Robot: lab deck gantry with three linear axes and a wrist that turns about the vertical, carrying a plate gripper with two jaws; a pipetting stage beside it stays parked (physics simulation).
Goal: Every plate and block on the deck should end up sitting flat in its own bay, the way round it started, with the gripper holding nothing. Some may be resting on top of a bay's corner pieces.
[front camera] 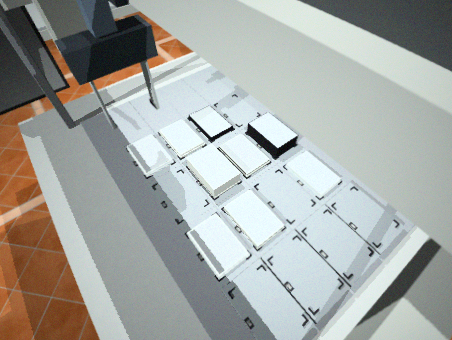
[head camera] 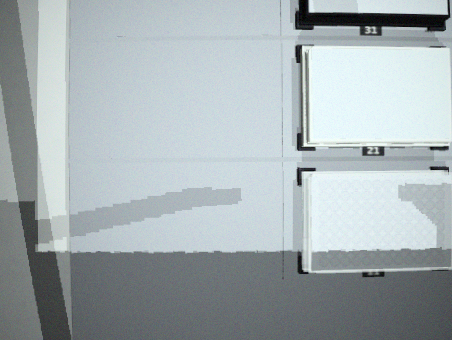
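Where they show: gripper, fingertip midpoint: (front camera: 134,114); robot's base, link origin: (front camera: 127,149) (head camera: 301,269).
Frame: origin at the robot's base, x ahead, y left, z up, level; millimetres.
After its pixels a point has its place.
My gripper (front camera: 134,116) @(x 64, y 43, z 157 mm) is open with no plate between its jaws, high over the deck's far left end. A black-sided plate (front camera: 211,122) @(x 73, y 255, z 14 mm) (head camera: 380,6) @(x 65, y 224, z 14 mm) lies level in bay 31. White plates lie in bay 21 and bay 11: the bay 21 plate (front camera: 181,137) @(x 71, y 147, z 14 mm) (head camera: 377,95) @(x 60, y 148, z 14 mm) and the clear-lidded bay 11 plate (front camera: 150,155) @(x 76, y 41, z 14 mm) (head camera: 360,215) @(x 45, y 49, z 14 mm) look square to their corners. In the front view stand a black block (front camera: 272,135) @(x 246, y 346, z 42 mm), a tall white block (front camera: 213,169) @(x 240, y 143, z 42 mm), and white plates (front camera: 244,154) @(x 235, y 253, z 15 mm) (front camera: 313,172) @(x 395, y 361, z 15 mm) (front camera: 254,217) @(x 397, y 149, z 14 mm) (front camera: 218,245) @(x 399, y 41, z 14 mm). Whether each is fully down is hard to tell.
Bays with black corner pieces (front camera: 263,267) @(x 496, y 87, z 17 mm) (front camera: 354,188) @(x 494, y 407, z 15 mm) show toward the near right. A large pale beam (front camera: 320,75) crosses the front view and hides the deck's far right side. A raised pale rim (head camera: 52,100) @(x -225, y 153, z -10 mm) borders the deck.
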